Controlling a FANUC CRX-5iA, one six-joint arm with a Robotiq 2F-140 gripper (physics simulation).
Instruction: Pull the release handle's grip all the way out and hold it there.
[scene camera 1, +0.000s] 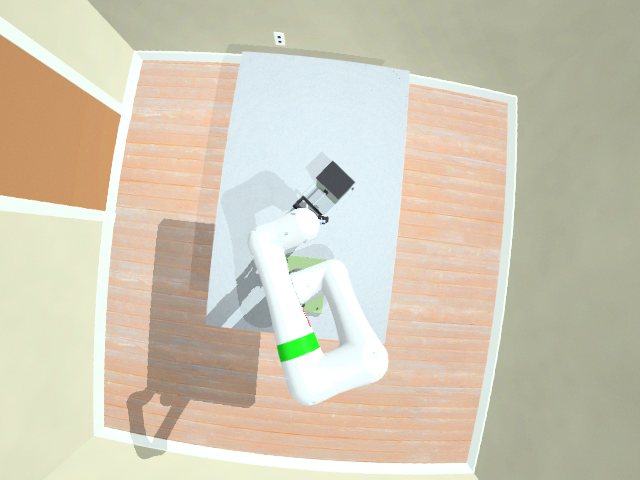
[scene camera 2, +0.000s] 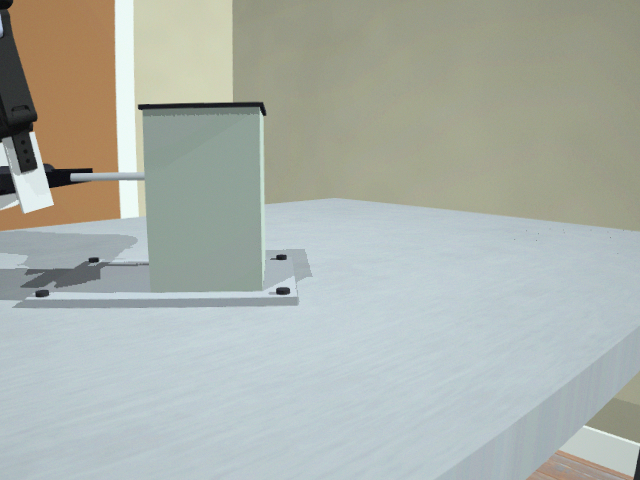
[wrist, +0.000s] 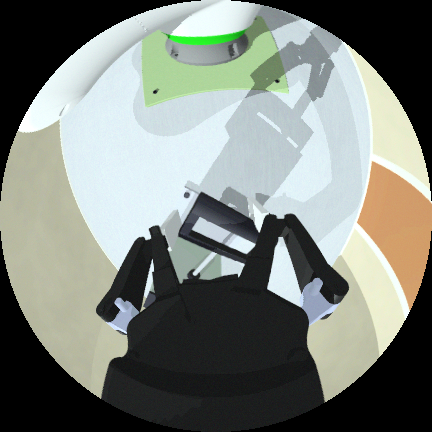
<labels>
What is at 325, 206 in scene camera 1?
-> A base plate.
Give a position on a base plate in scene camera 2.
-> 112, 283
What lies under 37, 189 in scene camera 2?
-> My gripper.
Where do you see my gripper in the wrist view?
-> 213, 211
</labels>
